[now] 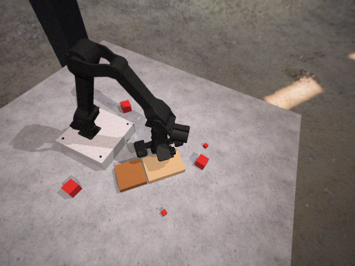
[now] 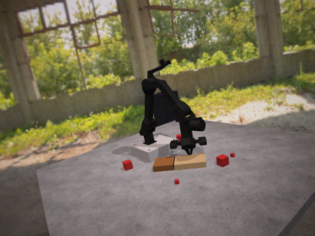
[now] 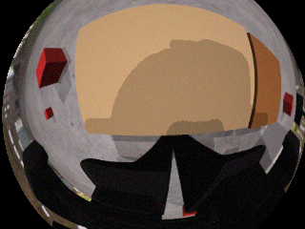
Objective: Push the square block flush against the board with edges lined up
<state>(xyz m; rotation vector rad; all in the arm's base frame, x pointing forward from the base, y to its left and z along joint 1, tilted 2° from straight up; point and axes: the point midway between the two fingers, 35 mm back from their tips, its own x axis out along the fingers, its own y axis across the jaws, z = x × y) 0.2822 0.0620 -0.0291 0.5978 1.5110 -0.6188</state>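
Now: the tan board 40 mm to the right of my gripper tip, 40 mm ahead of it and 10 mm above it. Round my gripper tip: orange-brown square block 130 mm to the right, 50 mm behind, 10 mm above.
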